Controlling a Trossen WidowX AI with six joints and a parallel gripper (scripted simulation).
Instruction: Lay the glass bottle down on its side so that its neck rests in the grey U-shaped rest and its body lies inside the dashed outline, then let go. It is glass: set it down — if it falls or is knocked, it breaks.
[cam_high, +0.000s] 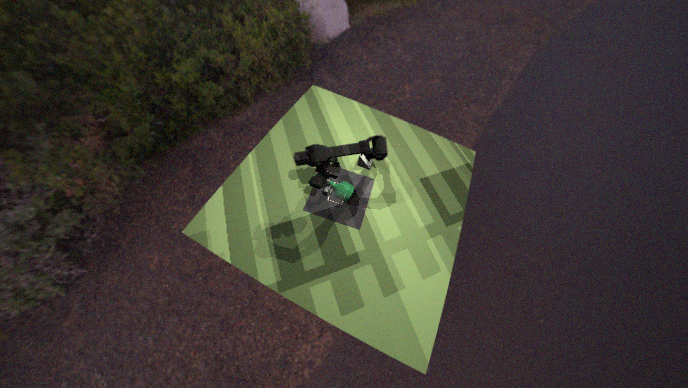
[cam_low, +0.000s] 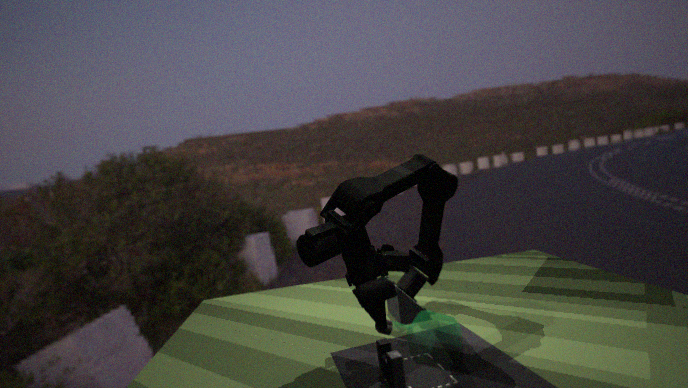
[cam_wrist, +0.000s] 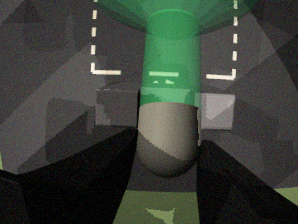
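Now: the green glass bottle 50 mm to the left of my gripper tip and 20 mm below it. From my gripper tip the other things lie so: dark grey mat 100 mm below, 80 mm to the left, 10 mm behind.
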